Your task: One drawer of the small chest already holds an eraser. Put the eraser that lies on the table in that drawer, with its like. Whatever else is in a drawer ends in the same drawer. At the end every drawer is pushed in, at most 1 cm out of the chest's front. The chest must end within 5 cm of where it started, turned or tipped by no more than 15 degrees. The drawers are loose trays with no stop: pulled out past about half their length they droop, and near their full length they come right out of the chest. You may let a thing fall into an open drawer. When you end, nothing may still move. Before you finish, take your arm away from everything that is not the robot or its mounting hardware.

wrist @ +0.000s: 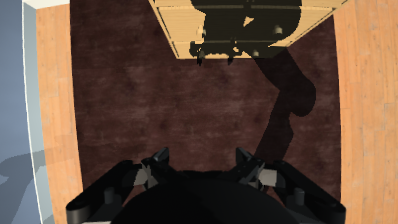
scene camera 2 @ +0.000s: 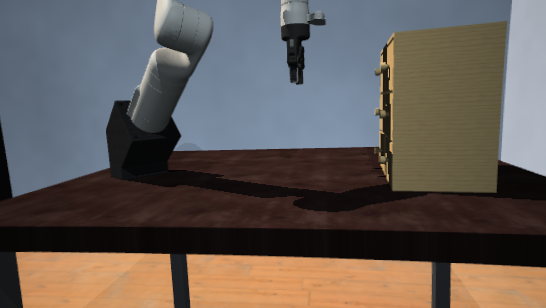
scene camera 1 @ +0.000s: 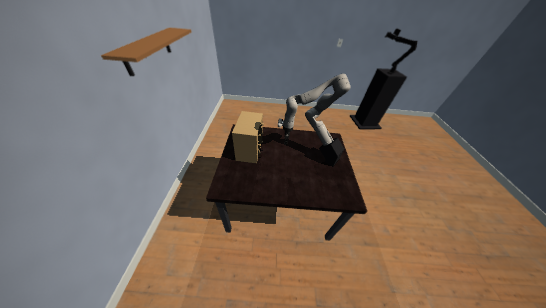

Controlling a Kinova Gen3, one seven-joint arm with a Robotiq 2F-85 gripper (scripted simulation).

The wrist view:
gripper: 202, 155
drawer: 187, 49
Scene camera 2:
gripper: 296, 83
small wooden chest: 447, 82
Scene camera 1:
small wooden chest: 244, 134
